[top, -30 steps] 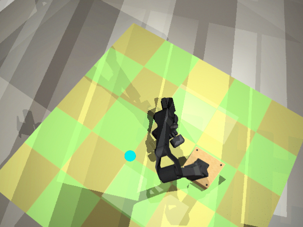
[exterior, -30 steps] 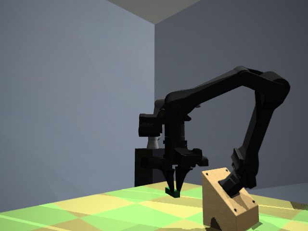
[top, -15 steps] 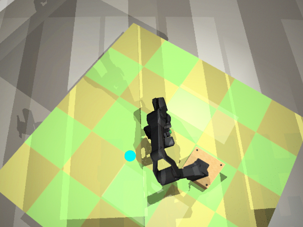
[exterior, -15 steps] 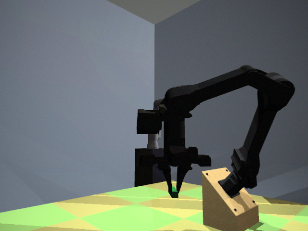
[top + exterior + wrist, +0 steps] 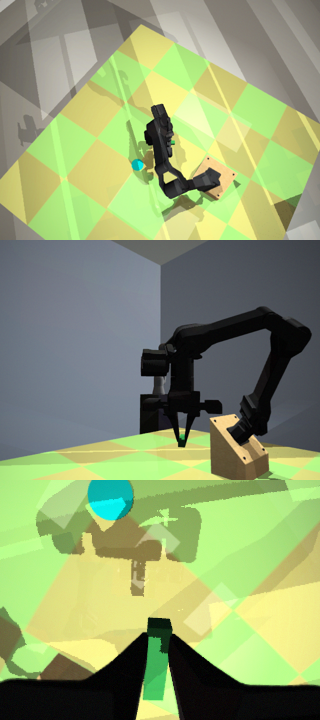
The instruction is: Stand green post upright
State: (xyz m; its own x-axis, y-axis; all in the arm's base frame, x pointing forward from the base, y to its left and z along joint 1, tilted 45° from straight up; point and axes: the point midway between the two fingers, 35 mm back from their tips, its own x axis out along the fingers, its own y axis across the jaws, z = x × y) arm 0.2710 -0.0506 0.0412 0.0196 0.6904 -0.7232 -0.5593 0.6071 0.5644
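Right now the green post is 20 mm behind my gripper tip and 10 mm to the right of it.
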